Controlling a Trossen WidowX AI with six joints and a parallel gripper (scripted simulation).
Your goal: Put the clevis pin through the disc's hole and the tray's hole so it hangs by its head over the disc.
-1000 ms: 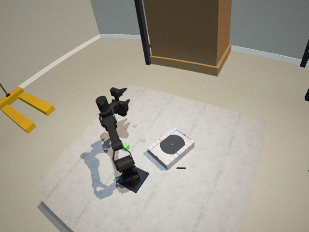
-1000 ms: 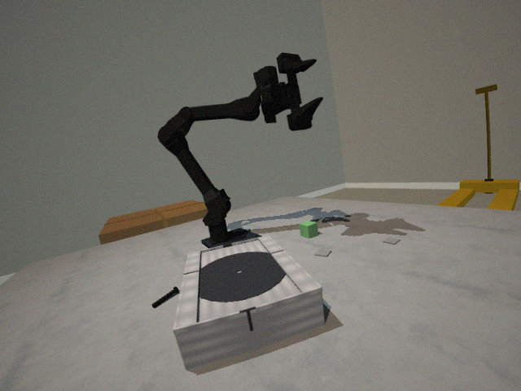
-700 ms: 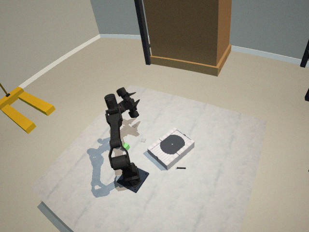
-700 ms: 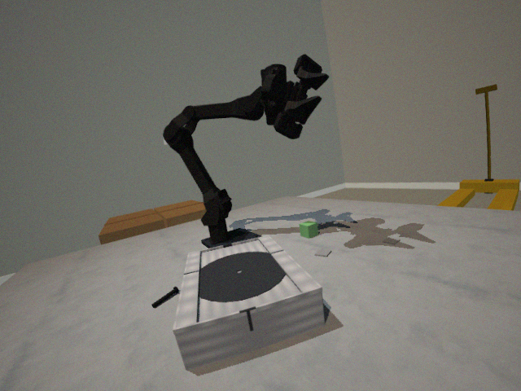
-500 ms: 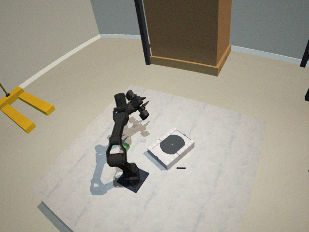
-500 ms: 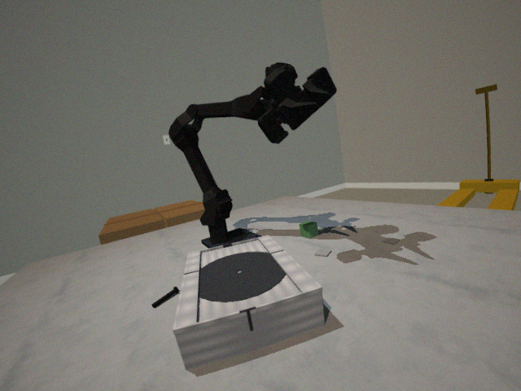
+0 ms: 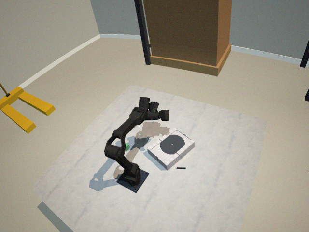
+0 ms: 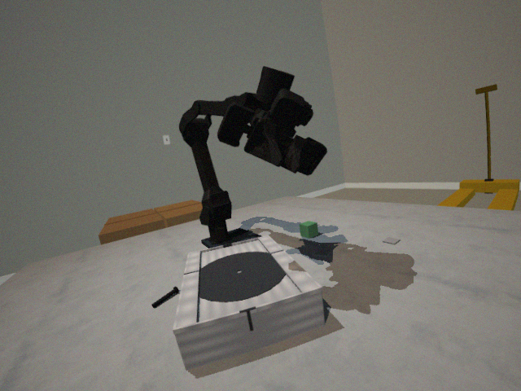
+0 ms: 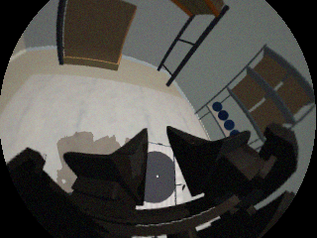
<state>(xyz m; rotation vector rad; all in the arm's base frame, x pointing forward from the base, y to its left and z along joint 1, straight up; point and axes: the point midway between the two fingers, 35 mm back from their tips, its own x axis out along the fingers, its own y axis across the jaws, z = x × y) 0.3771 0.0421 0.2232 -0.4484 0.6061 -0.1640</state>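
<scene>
Right now my gripper tip is 17 cm past the clevis pin, 21 cm to the left of it and 21 cm above it. From my gripper tip the other things lie so: wide dark disc (7 cm behind, 8 cm to the right, 16 cm below); small green cube (25 cm behind, 20 cm to the left, 20 cm below); rimmed steel tray (9 cm behind, 7 cm to the right, 17 cm below).
</scene>
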